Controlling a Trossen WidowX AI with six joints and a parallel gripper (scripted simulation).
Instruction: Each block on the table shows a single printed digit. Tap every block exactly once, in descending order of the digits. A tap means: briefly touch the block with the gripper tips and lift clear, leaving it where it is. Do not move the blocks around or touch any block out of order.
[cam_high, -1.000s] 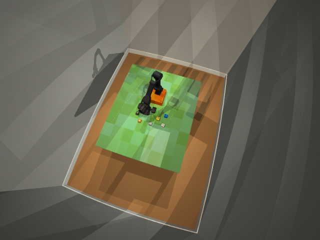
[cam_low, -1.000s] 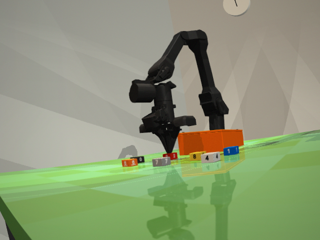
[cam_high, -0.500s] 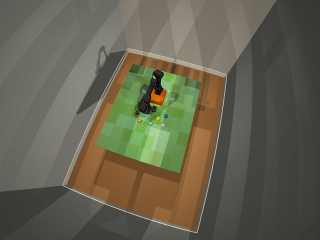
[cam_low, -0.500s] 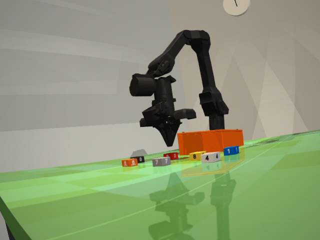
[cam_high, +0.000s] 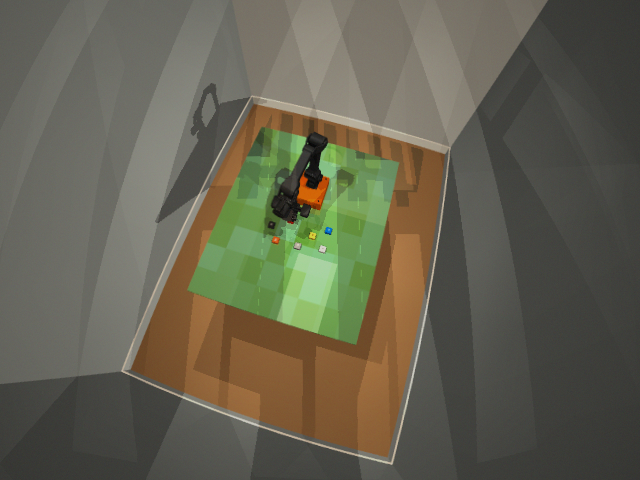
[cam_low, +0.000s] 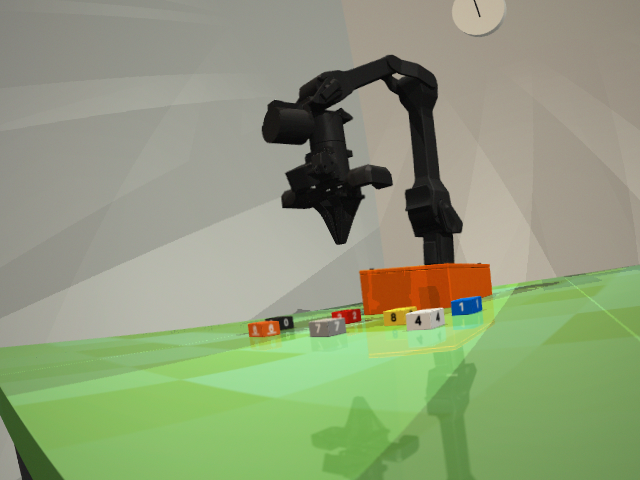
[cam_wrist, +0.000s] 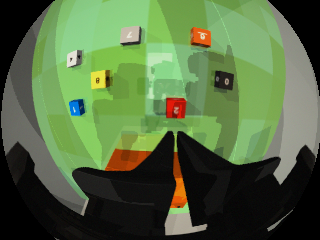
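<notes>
The blue 1 block lies 200 mm to the left of my gripper tip, 110 mm below it and 20 mm behind it. From my gripper tip the other things lie so: black 0 block: 110 mm below, 100 mm to the right, 50 mm ahead; yellow block marked 8: 120 mm to the left, 110 mm below, 40 mm ahead; red block: 110 mm below, 20 mm to the right, 10 mm behind.
</notes>
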